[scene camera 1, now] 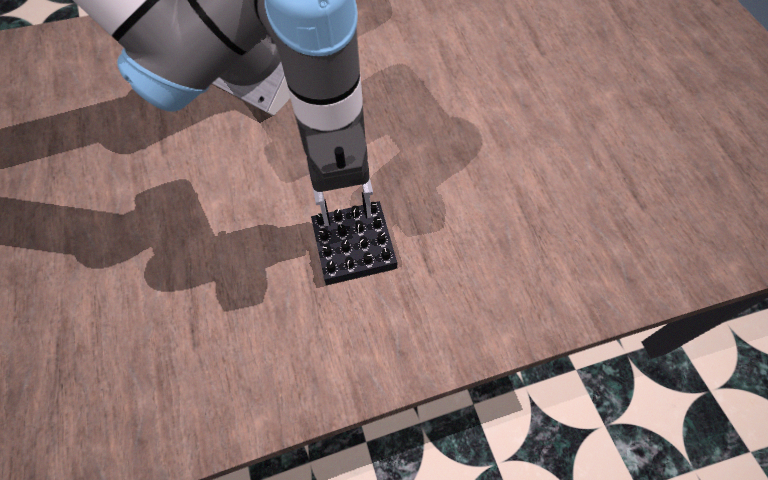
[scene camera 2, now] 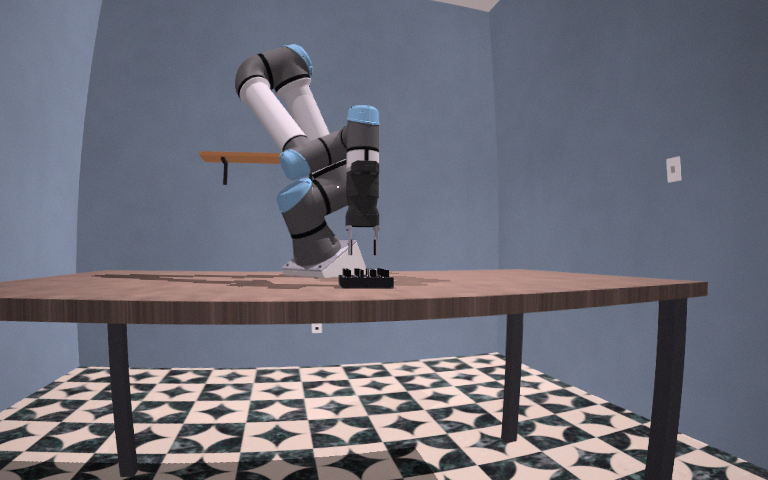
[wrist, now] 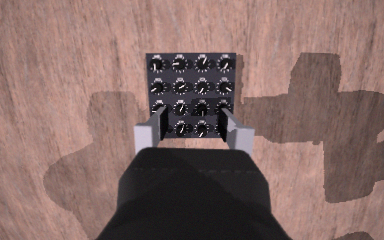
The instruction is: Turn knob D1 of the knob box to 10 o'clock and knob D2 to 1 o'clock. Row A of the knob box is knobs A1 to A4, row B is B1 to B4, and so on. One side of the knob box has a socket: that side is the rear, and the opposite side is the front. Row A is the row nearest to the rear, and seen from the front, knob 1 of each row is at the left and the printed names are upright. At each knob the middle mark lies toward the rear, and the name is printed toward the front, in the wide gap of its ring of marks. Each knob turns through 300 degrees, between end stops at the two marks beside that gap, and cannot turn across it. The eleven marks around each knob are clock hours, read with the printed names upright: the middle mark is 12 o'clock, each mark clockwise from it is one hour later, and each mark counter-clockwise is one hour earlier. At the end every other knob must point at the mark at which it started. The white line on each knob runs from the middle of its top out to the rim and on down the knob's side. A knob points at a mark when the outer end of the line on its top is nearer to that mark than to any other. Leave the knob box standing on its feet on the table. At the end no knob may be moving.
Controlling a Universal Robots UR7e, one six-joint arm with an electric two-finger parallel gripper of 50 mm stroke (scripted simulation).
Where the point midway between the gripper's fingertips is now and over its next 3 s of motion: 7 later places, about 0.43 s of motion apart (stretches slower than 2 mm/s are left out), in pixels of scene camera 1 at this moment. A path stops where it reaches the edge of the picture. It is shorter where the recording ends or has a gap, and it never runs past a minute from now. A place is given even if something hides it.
My gripper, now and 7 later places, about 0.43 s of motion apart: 347, 215; 345, 208; 342, 195; 340, 186; 339, 185; 338, 187; 335, 194; 329, 202
